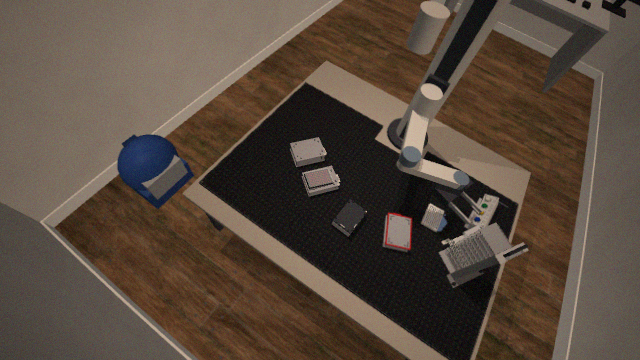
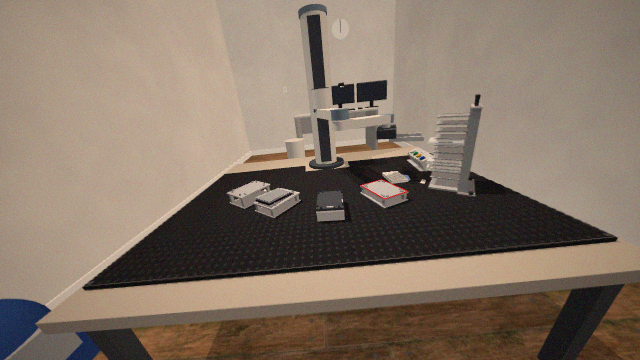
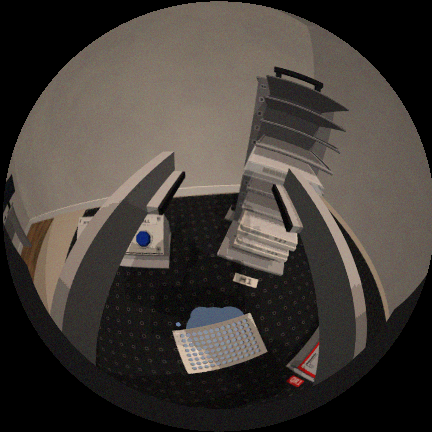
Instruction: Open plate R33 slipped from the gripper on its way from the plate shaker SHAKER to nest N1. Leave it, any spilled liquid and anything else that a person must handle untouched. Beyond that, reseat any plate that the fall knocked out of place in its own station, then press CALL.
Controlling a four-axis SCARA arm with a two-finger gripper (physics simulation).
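Frame: origin at the arm's base, x ahead, y left, z up, level; centimetres.
Seen in the pictures: gripper, fingertip midpoint: (image 1: 475,217) (image 2: 422,136) (image 3: 230,168); arm's base, link origin: (image 2: 326,163).
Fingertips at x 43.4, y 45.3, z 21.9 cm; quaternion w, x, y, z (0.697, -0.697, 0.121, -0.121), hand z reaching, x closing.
Note:
Pixels of each thing's top centre, then the offset from my fingertips to it. "spot": a spot on its surface instead.
- Open plate R33, top centre: (image 3: 220,346) (image 1: 433,216) (image 2: 394,175) dx -1.7, dy -11.8, dz -19.1 cm
- blue spill, top centre: (image 3: 216,330) (image 1: 437,221) dx -1.5, dy -9.0, dz -20.4 cm
- button panel, top centre: (image 3: 108,221) (image 1: 488,210) (image 2: 421,151) dx -17.9, dy +9.6, dz -12.2 cm
- panel's blue button, top centre: (image 3: 141,234) (image 1: 478,218) dx -10.6, dy +6.7, dz -13.1 cm
- pinkish plate, top centre: (image 2: 273,193) (image 1: 319,176) dx +17.3, dy -70.0, dz -13.8 cm
- H1 label, surface spot: (image 3: 245,280) spot: dx +6.1, dy -1.0, dz -20.4 cm
- red-edged station, top centre: (image 2: 382,186) (image 1: 399,230) dx +17.1, dy -23.8, dz -16.0 cm
- dark-topped station, surface spot: (image 2: 330,200) (image 1: 349,217) spot: dx +26.4, dy -46.6, dz -15.1 cm
- grey station, top centre: (image 2: 248,186) (image 1: 308,147) dx +6.1, dy -84.5, dz -13.9 cm
Open plate R33 (image 1: 433,217) (image 2: 395,176) (image 3: 220,345) lies on the black mat, partly over a blue spill (image 1: 442,223) (image 2: 406,178) (image 3: 215,316). My gripper (image 1: 476,218) (image 2: 423,136) (image 3: 230,168) is shut on nothing, its fingertips apart at their narrowest, high beside the button panel (image 1: 486,207) (image 2: 419,159). The panel's blue button (image 1: 477,219) (image 3: 143,238) shows under a partly hidden label. A plate (image 3: 275,170) sits at mid-height in the shelf tower, its near edge protruding. A pinkish plate (image 1: 319,178) (image 2: 275,196) looks slightly tilted on its station. Which station is SHAKER is unreadable.
The shelf tower (image 1: 504,242) (image 2: 470,147) (image 3: 251,130) stands beyond the H1 label (image 3: 245,280), with more plates low down. A red-edged station (image 1: 398,231) (image 2: 384,189), a dark-topped station (image 1: 350,217) (image 2: 330,200) and a grey station (image 1: 308,150) (image 2: 249,190) stand on the mat.

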